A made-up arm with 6 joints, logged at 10 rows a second.
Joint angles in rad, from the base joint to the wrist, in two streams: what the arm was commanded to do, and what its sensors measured. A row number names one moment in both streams.
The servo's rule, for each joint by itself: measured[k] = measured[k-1] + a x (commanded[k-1-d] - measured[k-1]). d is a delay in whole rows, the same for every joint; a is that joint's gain. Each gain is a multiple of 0.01, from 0.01 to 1. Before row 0 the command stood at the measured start. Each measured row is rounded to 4 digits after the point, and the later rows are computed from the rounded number. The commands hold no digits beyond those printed.
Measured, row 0:
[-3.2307 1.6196 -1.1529 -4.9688 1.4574 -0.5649]
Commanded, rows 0 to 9:
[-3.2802 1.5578 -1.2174 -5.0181 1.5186 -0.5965]
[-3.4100 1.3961 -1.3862 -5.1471 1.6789 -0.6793]
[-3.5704 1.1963 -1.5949 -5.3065 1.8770 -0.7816]
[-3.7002 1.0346 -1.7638 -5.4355 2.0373 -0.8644]
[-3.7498 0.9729 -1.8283 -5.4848 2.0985 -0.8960]
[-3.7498 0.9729 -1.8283 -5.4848 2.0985 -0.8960]
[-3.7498 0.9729 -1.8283 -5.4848 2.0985 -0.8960]
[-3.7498 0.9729 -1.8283 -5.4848 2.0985 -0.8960]
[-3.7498 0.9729 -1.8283 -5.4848 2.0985 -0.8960]
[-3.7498 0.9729 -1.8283 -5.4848 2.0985 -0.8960]
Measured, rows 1 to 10:
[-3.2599 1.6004 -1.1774 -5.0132 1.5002 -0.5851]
[-3.3485 1.5371 -1.2567 -5.1337 1.6253 -0.6454]
[-3.4794 1.4315 -1.3852 -5.2892 1.8015 -0.7326]
[-3.6097 1.3085 -1.5291 -5.4209 1.9666 -0.8170]
[-3.6924 1.2045 -1.6428 -5.4784 2.0589 -0.8676]
[-3.7263 1.1327 -1.7133 -5.4842 2.0866 -0.8858]
[-3.7402 1.0832 -1.7570 -5.4847 2.0949 -0.8923]
[-3.7459 1.0490 -1.7841 -5.4848 2.0974 -0.8947]
[-3.7482 1.0254 -1.8009 -5.4848 2.0982 -0.8955]
[-3.7491 1.0091 -1.8113 -5.4848 2.0984 -0.8958]
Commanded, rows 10 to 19:
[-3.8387 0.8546 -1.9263 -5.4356 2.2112 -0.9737]
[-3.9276 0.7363 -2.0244 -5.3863 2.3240 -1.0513]
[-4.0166 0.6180 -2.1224 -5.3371 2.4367 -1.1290]
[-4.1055 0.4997 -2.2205 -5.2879 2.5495 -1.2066]
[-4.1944 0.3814 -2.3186 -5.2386 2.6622 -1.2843]
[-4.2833 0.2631 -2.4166 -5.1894 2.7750 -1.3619]
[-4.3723 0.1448 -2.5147 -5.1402 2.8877 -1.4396]
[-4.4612 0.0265 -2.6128 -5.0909 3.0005 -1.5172]
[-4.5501 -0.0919 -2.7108 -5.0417 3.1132 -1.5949]
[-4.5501 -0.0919 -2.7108 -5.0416 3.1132 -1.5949]
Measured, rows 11 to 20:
[-3.8020 0.9612 -1.8550 -5.4405 2.1774 -0.9457]
[-3.8761 0.8915 -1.9194 -5.3917 2.2800 -1.0133]
[-3.9590 0.8067 -1.9965 -5.3426 2.3897 -1.0873]
[-4.0454 0.7115 -2.0816 -5.2934 2.5016 -1.1637]
[-4.1333 0.6092 -2.1717 -5.2441 2.6140 -1.2409]
[-4.2218 0.5019 -2.2648 -5.1949 2.7267 -1.3183]
[-4.3106 0.3912 -2.3598 -5.1457 2.8394 -1.3959]
[-4.3995 0.2781 -2.4559 -5.0964 2.9522 -1.4735]
[-4.4884 0.1634 -2.5528 -5.0472 3.0649 -1.5512]
[-4.5248 0.0843 -2.6128 -5.0422 3.0987 -1.5792]

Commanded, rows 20 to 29:
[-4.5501 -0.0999 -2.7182 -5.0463 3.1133 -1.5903]
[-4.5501 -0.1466 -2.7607 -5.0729 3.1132 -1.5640]
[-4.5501 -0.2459 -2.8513 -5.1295 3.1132 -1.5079]
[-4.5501 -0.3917 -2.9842 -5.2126 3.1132 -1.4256]
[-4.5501 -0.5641 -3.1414 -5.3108 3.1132 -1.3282]
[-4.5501 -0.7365 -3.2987 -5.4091 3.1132 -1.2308]
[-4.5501 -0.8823 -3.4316 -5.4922 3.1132 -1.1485]
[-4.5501 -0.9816 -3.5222 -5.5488 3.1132 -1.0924]
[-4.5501 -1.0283 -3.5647 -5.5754 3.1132 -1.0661]
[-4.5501 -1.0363 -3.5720 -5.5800 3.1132 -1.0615]
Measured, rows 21 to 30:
[-4.5397 0.0272 -2.6529 -5.0459 3.1089 -1.5863]
[-4.5458 -0.0267 -2.6939 -5.0702 3.1119 -1.5720]
[-4.5483 -0.0947 -2.7537 -5.1236 3.1128 -1.5310]
[-4.5494 -0.1868 -2.8413 -5.2037 3.1131 -1.4635]
[-4.5498 -0.3038 -2.9553 -5.3001 3.1132 -1.3769]
[-4.5500 -0.4379 -3.0858 -5.3982 3.1132 -1.2834]
[-4.5501 -0.5757 -3.2172 -5.4828 3.1132 -1.1971]
[-4.5501 -0.7015 -3.3331 -5.5422 3.1132 -1.1301]
[-4.5501 -0.8028 -3.4211 -5.5721 3.1132 -1.0891]
[-4.5501 -0.8752 -3.4784 -5.5792 3.1132 -1.0714]

